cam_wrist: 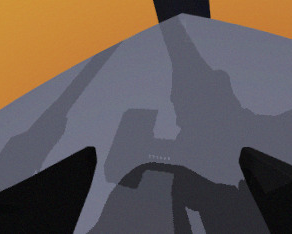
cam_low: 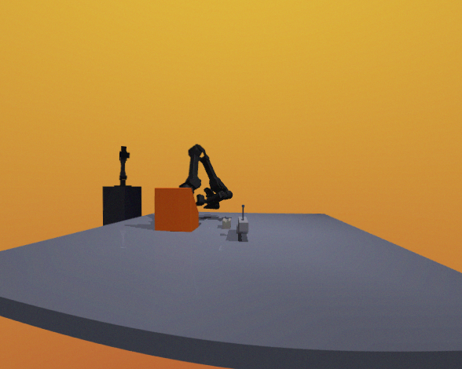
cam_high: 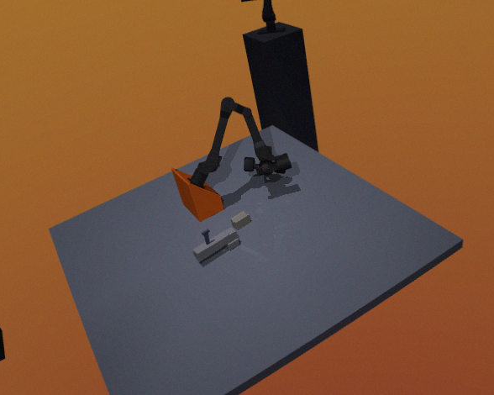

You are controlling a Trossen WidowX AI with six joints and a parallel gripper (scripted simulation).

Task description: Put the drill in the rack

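Now: the blue key 340 mm ahead of my gripper tip, 440 mm to the right of it and 30 mm above it. From my gripper tip the other things lie so: drill 330 mm ahead, 390 mm to the right, 20 mm below; then rack 240 mm ahead, 260 mm to the right, 50 mm below.
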